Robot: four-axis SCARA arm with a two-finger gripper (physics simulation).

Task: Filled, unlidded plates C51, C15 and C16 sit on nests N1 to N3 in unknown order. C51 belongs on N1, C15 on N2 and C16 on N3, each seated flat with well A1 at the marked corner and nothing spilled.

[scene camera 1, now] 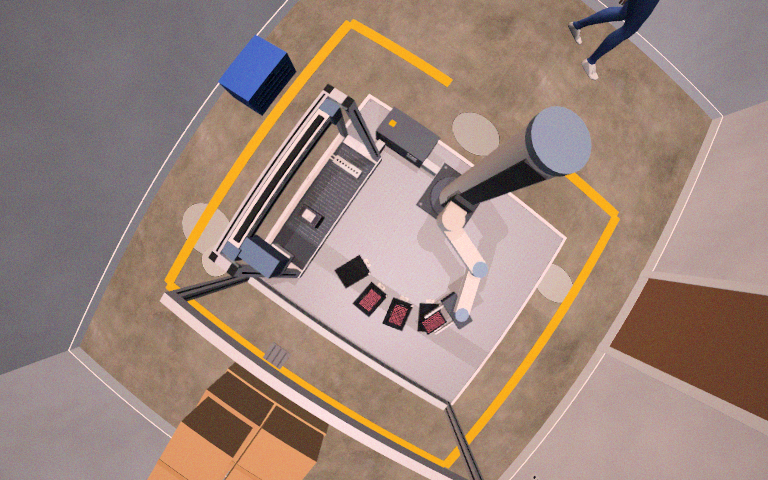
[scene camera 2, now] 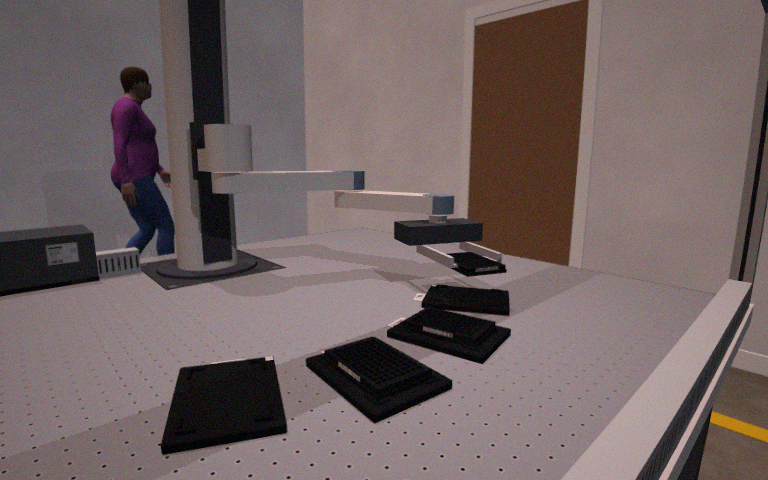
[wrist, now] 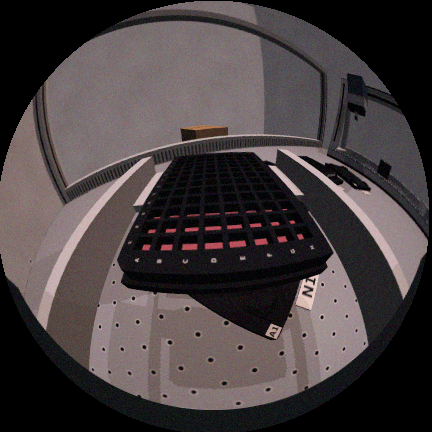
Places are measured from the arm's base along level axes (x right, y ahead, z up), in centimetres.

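Pixels of known places: gripper, fingertip midpoint: (scene camera 1: 429, 325) (scene camera 2: 476, 260) (wrist: 215, 159); arm's base, origin of the base link: (scene camera 2: 208, 270).
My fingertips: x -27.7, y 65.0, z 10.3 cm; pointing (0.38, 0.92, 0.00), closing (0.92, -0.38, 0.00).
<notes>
Ahead of a thing's pixels: the offset from my fingertips to its top centre.
My gripper (scene camera 1: 430, 323) (scene camera 2: 477, 260) (wrist: 215, 159) is shut on a black, unlidded plate {dx -0.9, dy -2.3, dz -0.4 cm} (scene camera 1: 434, 320) (scene camera 2: 480, 268) (wrist: 225, 257) with pink wells. It holds the plate level above nest N1 {dx -0.3, dy -2.0, dz -7.2 cm} (scene camera 1: 423, 310) (scene camera 2: 464, 301) (wrist: 265, 310), turned at an angle to it; in the wrist view the nest's A1 corner shows below. Another plate {dx +33.5, dy +8.1, dz -6.4 cm} (scene camera 1: 370, 298) (scene camera 2: 376, 363) sits on the second nest from the left, and another {dx +15.9, dy +6.3, dz -6.4 cm} (scene camera 1: 398, 313) (scene camera 2: 453, 324) on the third. The leftmost nest {dx +50.4, dy +0.7, dz -7.2 cm} (scene camera 1: 351, 271) (scene camera 2: 226, 404) is bare. Plate names cannot be read; most of nest N1 is hidden in the wrist view.
The arm's column (scene camera 1: 492, 169) (scene camera 2: 175, 135) rises from the table's rear. A dark box (scene camera 1: 408, 135) (scene camera 2: 48, 257) stands at the rear left. A gantry frame (scene camera 1: 283, 172) stands at the left. A raised rail (scene camera 1: 345, 339) (scene camera 2: 662, 390) runs along the front edge. A person (scene camera 1: 614, 28) (scene camera 2: 135, 135) is behind the table.
</notes>
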